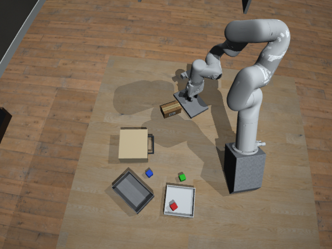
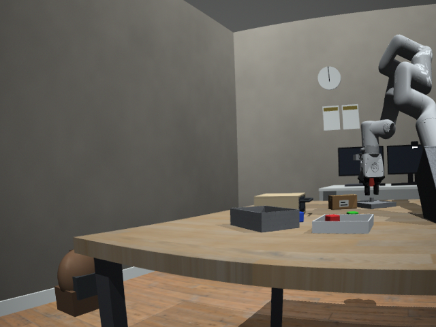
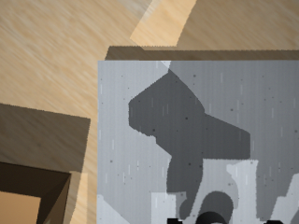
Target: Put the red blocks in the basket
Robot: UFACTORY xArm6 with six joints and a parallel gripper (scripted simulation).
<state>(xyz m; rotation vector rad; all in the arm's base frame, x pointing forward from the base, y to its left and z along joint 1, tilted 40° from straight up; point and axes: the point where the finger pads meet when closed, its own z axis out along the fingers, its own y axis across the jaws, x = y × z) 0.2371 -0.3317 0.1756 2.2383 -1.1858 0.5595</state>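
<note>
My hand is 50 mm above the grey lid. The rest, counted from my hand: light wooden cabinet (320 mm ahead, 310 mm to the left, 30 mm below); then brown cardboard box (120 mm ahead, 70 mm to the left, 30 mm below); then drawer (310 mm to the left, 310 mm ahead, 30 mm below).
</note>
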